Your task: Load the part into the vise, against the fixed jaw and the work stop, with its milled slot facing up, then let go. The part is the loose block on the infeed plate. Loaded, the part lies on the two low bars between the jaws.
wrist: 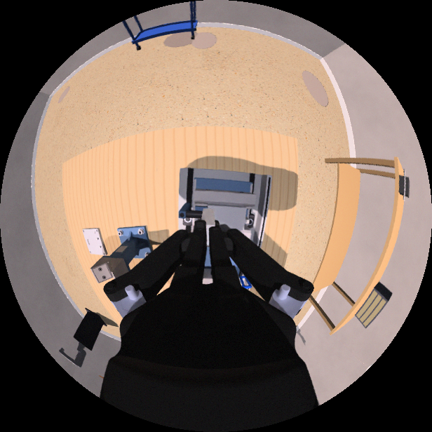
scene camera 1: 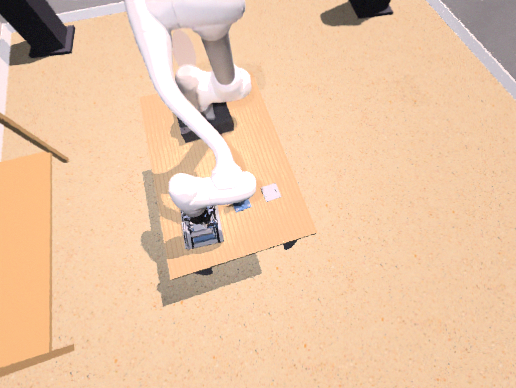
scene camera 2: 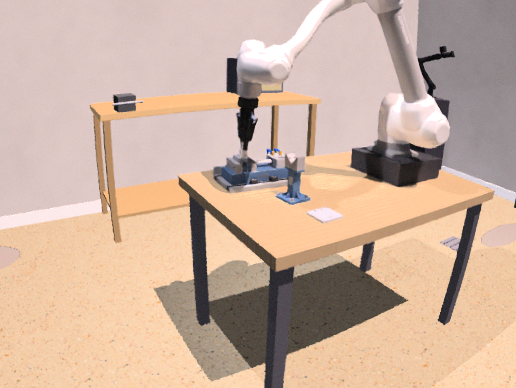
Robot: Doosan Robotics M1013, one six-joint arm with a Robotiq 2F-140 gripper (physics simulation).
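Frame: origin at the arm's base, x right, y back, z down, level; metres.
Where they show: gripper, fingertip midpoint: (scene camera 1: 205, 225) (scene camera 2: 243, 158); arm's base, origin of the base link: (scene camera 1: 199, 109) (scene camera 2: 392, 152).
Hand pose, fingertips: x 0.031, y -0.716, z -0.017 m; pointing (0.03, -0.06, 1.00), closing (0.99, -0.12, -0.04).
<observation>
Things, the pixels of their top centre, and the offset from my fingertips.
- vise, middle of its top: (scene camera 2: 257, 157) (scene camera 1: 197, 213) dx +0.035, dy +0.071, dz +0.011 m
- white infeed plate, middle of its top: (scene camera 2: 325, 213) (scene camera 1: 271, 191) dx -0.360, dy +0.150, dz +0.102 m
The vise (scene camera 1: 204, 239) (scene camera 2: 231, 174) (wrist: 223, 185) stands on the table, with a blue body and grey jaws. A light grey block (wrist: 235, 218), apparently the part, shows between the jaws in the wrist view, partly behind the fingers; its slot cannot be made out. My gripper (scene camera 2: 244, 154) (wrist: 208, 216) is shut, pointing down, with its fingertips low over the vise beside that block and no held thing visible between them. In scene camera 1 the arm's wrist hides much of it. The white infeed plate (scene camera 1: 271, 192) (scene camera 2: 325, 215) (wrist: 92, 240) is bare.
A blue stand (scene camera 1: 242, 205) (scene camera 2: 293, 192) (wrist: 131, 239) with a grey block-like top stands between the vise and the infeed plate. The arm's black base (scene camera 2: 400, 167) is at the table's other end. A wooden bench (scene camera 2: 165, 104) (wrist: 345, 220) stands beyond the table.
</observation>
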